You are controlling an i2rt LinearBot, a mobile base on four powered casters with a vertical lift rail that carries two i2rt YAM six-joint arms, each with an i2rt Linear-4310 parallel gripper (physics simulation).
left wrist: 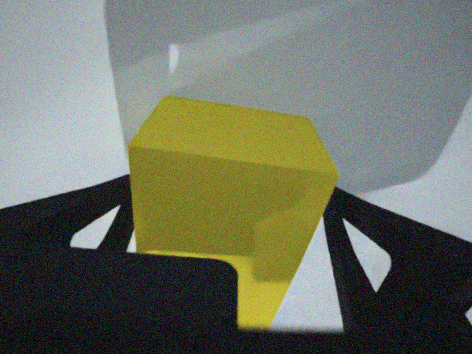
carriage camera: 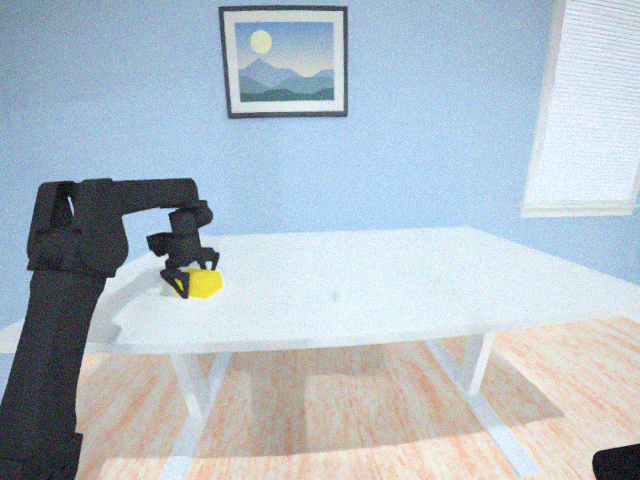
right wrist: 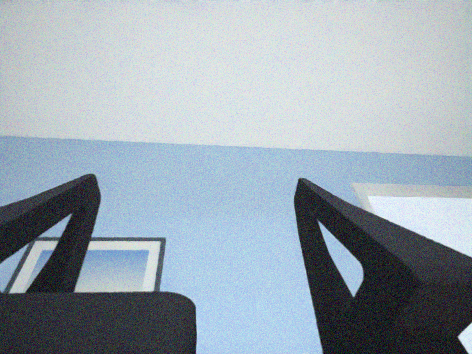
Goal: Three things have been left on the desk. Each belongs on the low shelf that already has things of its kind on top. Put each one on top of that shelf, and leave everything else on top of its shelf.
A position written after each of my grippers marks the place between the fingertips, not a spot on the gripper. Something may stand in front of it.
In view: my left gripper (carriage camera: 198, 289), my right gripper (right wrist: 199, 187), a yellow hexagonal block (carriage camera: 203, 283), a white desk (carriage camera: 425, 283), a framed picture (carriage camera: 275, 66) and a window with blind (carriage camera: 577, 164).
My left gripper also shows in the left wrist view (left wrist: 233, 189). The white desk also shows in the left wrist view (left wrist: 381, 90). The framed picture shows as well in the right wrist view (right wrist: 112, 264).
